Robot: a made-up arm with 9 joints. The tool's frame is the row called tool. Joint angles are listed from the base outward. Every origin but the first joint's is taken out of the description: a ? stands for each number. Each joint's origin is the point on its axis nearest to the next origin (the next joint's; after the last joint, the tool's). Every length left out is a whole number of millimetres.
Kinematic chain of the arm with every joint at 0, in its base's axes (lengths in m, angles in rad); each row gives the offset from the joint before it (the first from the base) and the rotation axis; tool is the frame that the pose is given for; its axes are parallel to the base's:
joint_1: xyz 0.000 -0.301 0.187 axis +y
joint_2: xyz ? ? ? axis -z
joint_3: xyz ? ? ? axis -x
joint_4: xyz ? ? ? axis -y
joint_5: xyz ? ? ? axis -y
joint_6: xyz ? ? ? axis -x
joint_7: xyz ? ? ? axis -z
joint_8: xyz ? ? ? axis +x
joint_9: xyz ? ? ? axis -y
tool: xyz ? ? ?
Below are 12 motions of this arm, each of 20 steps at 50 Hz.
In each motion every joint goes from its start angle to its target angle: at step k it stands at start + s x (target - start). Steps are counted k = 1, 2, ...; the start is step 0. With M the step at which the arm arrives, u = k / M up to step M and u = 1 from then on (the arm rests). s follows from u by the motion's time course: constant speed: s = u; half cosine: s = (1 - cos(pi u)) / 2; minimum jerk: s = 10 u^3 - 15 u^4 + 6 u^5.
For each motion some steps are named. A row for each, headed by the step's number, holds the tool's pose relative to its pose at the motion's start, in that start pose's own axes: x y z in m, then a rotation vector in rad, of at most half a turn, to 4 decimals.
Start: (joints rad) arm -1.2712 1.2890 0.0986 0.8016 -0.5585 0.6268 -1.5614 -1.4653 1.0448
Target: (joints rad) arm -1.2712 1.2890 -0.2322 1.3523 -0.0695 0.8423 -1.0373 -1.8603 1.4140
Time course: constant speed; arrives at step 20
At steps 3, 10, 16, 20:
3: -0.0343 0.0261 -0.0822 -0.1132 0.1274 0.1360
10: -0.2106 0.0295 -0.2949 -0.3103 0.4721 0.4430
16: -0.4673 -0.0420 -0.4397 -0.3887 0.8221 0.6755
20: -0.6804 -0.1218 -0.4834 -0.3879 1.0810 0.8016

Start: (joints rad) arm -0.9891 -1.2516 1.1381 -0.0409 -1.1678 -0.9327 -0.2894 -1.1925 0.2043
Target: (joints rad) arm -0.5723 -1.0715 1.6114 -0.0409 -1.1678 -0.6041 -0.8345 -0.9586 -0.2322
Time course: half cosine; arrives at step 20
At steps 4, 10, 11, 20:
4: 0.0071 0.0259 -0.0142 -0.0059 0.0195 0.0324
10: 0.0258 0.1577 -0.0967 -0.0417 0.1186 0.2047
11: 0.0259 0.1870 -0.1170 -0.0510 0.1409 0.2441
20: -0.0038 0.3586 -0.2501 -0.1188 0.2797 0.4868

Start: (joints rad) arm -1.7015 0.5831 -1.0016 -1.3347 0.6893 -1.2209 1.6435 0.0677 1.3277
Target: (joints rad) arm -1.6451 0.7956 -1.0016 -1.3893 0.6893 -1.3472 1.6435 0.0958 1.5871
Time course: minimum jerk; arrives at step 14
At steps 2, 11, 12, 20:
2: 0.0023 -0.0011 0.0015 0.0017 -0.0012 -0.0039
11: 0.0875 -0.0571 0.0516 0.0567 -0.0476 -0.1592
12: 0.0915 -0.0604 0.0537 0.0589 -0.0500 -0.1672
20: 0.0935 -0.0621 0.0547 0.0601 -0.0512 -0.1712

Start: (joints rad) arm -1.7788 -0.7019 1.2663 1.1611 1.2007 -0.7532 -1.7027 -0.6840 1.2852
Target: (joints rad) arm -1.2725 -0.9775 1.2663 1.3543 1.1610 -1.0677 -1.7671 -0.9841 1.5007
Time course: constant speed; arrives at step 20
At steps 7, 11, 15, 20:
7: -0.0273 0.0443 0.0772 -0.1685 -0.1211 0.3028
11: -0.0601 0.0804 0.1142 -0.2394 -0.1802 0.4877
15: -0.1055 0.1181 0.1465 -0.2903 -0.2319 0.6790
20: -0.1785 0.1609 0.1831 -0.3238 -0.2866 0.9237

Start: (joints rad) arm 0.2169 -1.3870 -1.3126 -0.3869 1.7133 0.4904 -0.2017 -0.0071 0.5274
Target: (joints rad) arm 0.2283 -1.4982 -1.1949 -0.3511 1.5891 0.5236 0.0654 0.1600 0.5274
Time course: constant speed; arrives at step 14
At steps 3, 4, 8, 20:
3: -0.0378 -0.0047 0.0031 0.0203 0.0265 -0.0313
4: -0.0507 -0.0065 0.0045 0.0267 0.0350 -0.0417
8: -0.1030 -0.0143 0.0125 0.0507 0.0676 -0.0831
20: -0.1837 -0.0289 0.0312 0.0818 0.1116 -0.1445

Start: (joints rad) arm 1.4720 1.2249 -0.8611 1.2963 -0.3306 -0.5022 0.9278 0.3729 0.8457
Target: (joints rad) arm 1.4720 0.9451 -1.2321 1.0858 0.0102 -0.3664 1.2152 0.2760 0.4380
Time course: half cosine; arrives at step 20
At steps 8, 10, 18, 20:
8: -0.0233 0.0183 0.0089 -0.1239 0.1305 -0.1434
10: -0.0342 0.0253 0.0123 -0.1793 0.1883 -0.2123
18: -0.0720 0.0436 0.0221 -0.3473 0.3588 -0.4440
20: -0.0742 0.0444 0.0226 -0.3558 0.3671 -0.4568

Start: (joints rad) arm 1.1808 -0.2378 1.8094 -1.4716 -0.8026 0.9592 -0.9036 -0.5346 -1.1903
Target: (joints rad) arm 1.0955 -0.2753 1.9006 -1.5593 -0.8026 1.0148 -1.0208 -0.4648 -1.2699
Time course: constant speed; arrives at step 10
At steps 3, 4, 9, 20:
3: -0.0145 0.0086 -0.0060 -0.0165 -0.0084 0.0613
4: -0.0198 0.0115 -0.0081 -0.0226 -0.0115 0.0816
9: -0.0490 0.0267 -0.0196 -0.0576 -0.0297 0.1817
20: -0.0554 0.0297 -0.0222 -0.0655 -0.0339 0.2015

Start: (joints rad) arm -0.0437 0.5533 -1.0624 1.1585 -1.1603 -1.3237 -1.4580 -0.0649 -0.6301
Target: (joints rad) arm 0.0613 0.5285 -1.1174 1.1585 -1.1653 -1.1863 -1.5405 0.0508 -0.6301
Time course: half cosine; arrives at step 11
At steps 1, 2, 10, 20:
1: 0.0012 -0.0001 -0.0017 0.0008 0.0027 0.0008
2: 0.0046 -0.0004 -0.0066 0.0032 0.0104 0.0029
10: 0.0506 -0.0100 -0.0876 0.0509 0.1299 0.0335
20: 0.0515 -0.0103 -0.0895 0.0522 0.1326 0.0341

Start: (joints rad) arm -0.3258 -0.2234 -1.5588 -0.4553 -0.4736 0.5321 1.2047 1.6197 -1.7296
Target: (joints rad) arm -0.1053 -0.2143 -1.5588 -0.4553 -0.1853 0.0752 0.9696 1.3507 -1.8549
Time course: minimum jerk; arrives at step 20
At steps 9, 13, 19, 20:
9: 0.0494 0.1411 0.0415 0.1876 0.0583 0.1174
13: 0.0639 0.2723 0.0953 0.3154 0.1290 0.2473
19: 0.0567 0.3567 0.1382 0.3767 0.1815 0.3431
20: 0.0567 0.3571 0.1384 0.3770 0.1818 0.3436

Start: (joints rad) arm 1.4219 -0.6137 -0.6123 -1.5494 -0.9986 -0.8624 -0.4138 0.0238 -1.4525
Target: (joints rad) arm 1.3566 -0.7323 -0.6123 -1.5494 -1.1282 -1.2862 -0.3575 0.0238 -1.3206
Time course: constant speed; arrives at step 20
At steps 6, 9, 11, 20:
6: -0.0350 -0.0180 0.0321 0.0897 -0.0897 0.0941
9: -0.0537 -0.0298 0.0470 0.1359 -0.1367 0.1397
11: -0.0666 -0.0387 0.0563 0.1672 -0.1689 0.1696
20: -0.1270 -0.0883 0.0910 0.3119 -0.3214 0.2990

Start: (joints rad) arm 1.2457 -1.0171 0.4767 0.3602 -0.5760 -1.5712 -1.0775 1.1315 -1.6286
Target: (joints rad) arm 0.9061 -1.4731 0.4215 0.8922 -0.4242 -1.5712 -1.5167 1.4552 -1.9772
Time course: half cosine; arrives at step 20
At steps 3, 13, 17, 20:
3: 0.0269 0.0056 -0.0278 -0.0161 0.1015 0.0224
13: 0.0809 0.0719 -0.4527 -0.1517 1.3263 0.3972
17: 0.0019 0.0860 -0.5585 -0.1873 1.7029 0.5635
20: -0.0218 0.0882 -0.5789 -0.1971 1.7944 0.6088

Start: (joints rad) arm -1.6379 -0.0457 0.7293 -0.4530 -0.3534 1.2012 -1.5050 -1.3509 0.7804
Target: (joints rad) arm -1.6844 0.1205 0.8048 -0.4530 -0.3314 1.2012 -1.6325 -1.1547 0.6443
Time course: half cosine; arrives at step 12
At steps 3, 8, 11, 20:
3: -0.0201 -0.0229 -0.0130 0.0370 0.0012 -0.0398
8: -0.1079 -0.1032 -0.0731 0.1974 0.0004 -0.1925
11: -0.1428 -0.1278 -0.0988 0.2623 -0.0028 -0.2462
20: -0.1453 -0.1294 -0.1007 0.2671 -0.0031 -0.2501

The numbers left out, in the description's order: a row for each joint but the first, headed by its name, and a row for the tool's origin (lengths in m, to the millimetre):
joint_2: -0.093 0.000 -0.069
joint_3: 0.312 0.069 0.000
joint_4: 0.000 0.339 -0.112
joint_5: 0.008 0.000 0.062
joint_6: 0.079 0.000 -0.333
joint_7: 0.000 0.389 0.147
joint_8: 0.045 0.012 0.000
joint_9: 0.000 -0.168 0.095
tool: 0.356 0.000 0.101

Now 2 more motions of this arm.
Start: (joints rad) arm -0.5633 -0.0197 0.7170 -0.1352 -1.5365 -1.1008 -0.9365 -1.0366 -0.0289
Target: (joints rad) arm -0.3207 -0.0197 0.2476 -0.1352 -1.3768 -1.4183 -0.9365 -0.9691 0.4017
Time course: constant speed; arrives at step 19
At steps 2, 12, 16, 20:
2: -0.0178 0.0033 0.0138 0.0503 -0.0529 0.0238
12: -0.1069 -0.0373 0.0536 0.3438 -0.2901 0.0799
16: -0.1397 -0.0762 0.0503 0.4752 -0.3705 0.0687
20: -0.1629 -0.1112 0.0386 0.5763 -0.4247 0.0463

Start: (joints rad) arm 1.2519 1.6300 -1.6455 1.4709 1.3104 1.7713 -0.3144 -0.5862 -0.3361
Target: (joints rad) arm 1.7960 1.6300 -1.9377 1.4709 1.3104 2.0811 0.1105 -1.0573 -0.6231
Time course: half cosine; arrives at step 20
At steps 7, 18, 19, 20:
7: -0.0170 -0.0533 -0.0313 -0.1019 0.1416 -0.1490
18: -0.1053 -0.2040 -0.1172 -0.3133 0.5515 -0.5402
19: -0.1085 -0.2080 -0.1193 -0.3178 0.5630 -0.5505
20: -0.1096 -0.2093 -0.1201 -0.3193 0.5668 -0.5539

